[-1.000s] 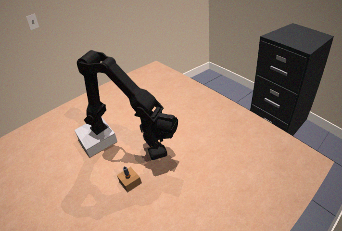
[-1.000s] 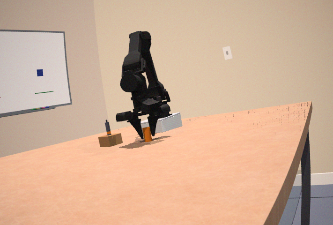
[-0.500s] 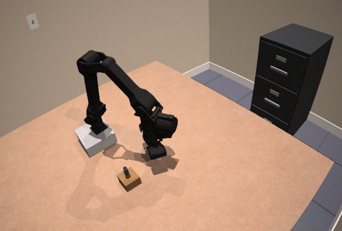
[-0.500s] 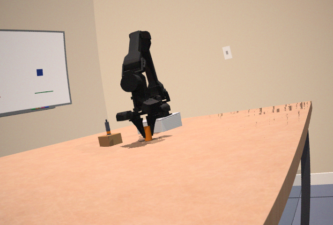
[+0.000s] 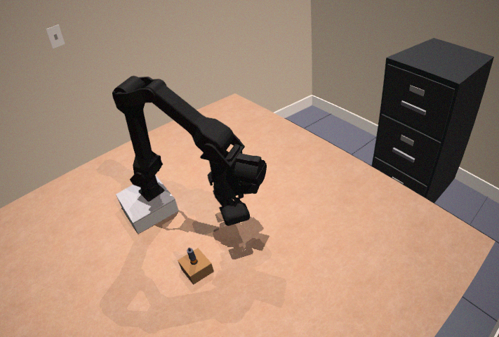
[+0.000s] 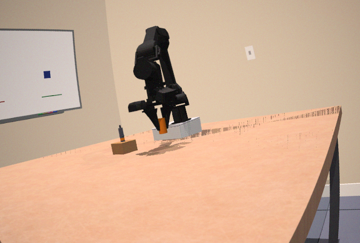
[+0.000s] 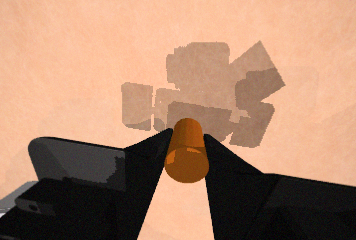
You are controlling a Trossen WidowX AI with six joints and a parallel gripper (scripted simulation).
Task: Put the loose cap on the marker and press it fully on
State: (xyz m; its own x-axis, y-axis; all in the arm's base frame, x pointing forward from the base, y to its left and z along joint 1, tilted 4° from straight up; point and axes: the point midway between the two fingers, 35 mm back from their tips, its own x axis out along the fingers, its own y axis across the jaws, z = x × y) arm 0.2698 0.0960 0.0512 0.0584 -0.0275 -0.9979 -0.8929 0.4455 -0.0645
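Now: gripper tip 3 cm short of the tan holder block, 16 cm to the left of it and 4 cm above it. The rest, counted from my gripper tip: orange cap: 1 cm above.
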